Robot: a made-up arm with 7 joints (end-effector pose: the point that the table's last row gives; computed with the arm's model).
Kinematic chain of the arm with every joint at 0, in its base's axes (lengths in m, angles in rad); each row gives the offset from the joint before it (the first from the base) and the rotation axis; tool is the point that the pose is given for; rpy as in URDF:
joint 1: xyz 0 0 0.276 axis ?
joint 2: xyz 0 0 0 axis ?
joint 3: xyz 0 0 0.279 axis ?
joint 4: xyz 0.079 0 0 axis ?
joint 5: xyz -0.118 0 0.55 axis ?
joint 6: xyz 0 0 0 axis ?
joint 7: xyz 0.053 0 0 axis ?
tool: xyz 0 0 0 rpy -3.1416 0 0
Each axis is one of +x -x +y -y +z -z.
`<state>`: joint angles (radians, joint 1 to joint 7).
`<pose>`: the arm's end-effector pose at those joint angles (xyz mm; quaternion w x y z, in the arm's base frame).
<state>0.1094 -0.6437 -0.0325 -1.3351 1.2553 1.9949 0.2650</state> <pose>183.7 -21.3 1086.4 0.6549 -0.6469 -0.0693 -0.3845</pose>
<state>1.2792 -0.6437 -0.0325 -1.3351 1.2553 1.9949 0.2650</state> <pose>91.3 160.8 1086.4 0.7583 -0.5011 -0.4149 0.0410</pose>
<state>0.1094 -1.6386 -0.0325 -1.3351 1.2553 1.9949 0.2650</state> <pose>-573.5 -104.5 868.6 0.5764 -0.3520 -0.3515 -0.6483</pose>
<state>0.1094 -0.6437 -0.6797 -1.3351 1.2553 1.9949 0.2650</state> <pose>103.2 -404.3 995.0 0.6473 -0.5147 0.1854 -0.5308</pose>
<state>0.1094 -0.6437 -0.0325 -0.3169 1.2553 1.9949 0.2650</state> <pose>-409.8 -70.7 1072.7 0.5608 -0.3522 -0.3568 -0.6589</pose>
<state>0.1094 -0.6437 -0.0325 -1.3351 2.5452 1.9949 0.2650</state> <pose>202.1 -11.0 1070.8 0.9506 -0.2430 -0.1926 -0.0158</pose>
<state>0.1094 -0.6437 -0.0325 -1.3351 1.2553 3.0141 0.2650</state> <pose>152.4 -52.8 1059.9 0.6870 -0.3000 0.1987 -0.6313</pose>
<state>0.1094 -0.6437 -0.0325 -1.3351 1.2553 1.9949 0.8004</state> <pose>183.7 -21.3 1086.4 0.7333 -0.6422 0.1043 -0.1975</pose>
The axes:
joint 1: +z
joint 2: +y
joint 3: +z
joint 4: -y
joint 5: +z
joint 6: -y
joint 7: -z

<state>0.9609 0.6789 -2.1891 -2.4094 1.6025 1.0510 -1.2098</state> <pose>223.3 -512.0 402.5 0.4471 -0.7864 0.0965 -0.4151</pose>
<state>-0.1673 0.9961 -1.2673 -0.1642 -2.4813 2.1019 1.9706</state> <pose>739.7 -198.2 722.2 0.7581 -0.0821 0.2037 0.6140</pose>
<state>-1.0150 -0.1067 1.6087 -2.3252 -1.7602 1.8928 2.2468</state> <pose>486.9 342.0 223.7 0.2610 0.6827 -0.1677 0.6616</pose>
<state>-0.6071 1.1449 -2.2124 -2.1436 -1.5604 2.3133 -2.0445</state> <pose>-379.5 -385.0 622.1 0.6329 -0.3877 -0.0655 0.6670</pose>
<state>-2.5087 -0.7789 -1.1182 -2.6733 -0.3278 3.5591 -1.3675</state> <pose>-434.3 190.2 343.9 0.5760 0.3280 -0.6810 -0.3113</pose>
